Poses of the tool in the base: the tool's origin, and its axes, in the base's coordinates. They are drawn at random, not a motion.
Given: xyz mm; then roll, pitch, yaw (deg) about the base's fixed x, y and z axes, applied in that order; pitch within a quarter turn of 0, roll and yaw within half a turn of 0.
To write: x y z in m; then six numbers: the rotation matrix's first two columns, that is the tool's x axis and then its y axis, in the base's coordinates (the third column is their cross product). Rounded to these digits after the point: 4 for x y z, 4 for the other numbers.
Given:
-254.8 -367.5 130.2 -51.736 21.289 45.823
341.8 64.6 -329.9 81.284 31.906 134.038
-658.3 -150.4 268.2 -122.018 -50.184 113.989
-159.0 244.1 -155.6 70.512 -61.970 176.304
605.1 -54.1 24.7 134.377 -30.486 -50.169
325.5 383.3 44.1 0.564 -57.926 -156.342
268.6 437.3 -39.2 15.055 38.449 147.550
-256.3 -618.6 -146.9 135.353 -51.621 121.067
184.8 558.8 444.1 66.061 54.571 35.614
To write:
-0.2548 -0.3675 0.1302 0.6493 0.6683 -0.3631 -0.6428 0.2271 -0.7316
0.3418 0.0646 -0.3299 -0.5901 0.6103 -0.5285 -0.4721 0.2702 0.8391
-0.6583 -0.1504 0.2682 -0.2603 0.5850 0.7681 0.2196 0.8106 -0.5429
-0.1590 0.2441 -0.1556 -0.4690 0.0303 0.8827 0.8089 -0.3866 0.4430
0.6051 -0.0541 0.0247 0.5520 -0.6618 0.5073 -0.7693 -0.1695 0.6159
0.3255 0.3833 0.0441 -0.4864 -0.2131 0.8474 0.4089 -0.9126 0.0052
0.2686 0.4373 -0.0392 -0.6609 0.4202 -0.6218 -0.6544 -0.7282 0.2034
-0.2563 -0.6186 -0.1469 -0.3204 0.5318 0.7839 0.8937 -0.1047 0.4363
0.1848 0.5588 0.4441 0.4713 0.3376 -0.8148 0.3692 0.7635 0.5298

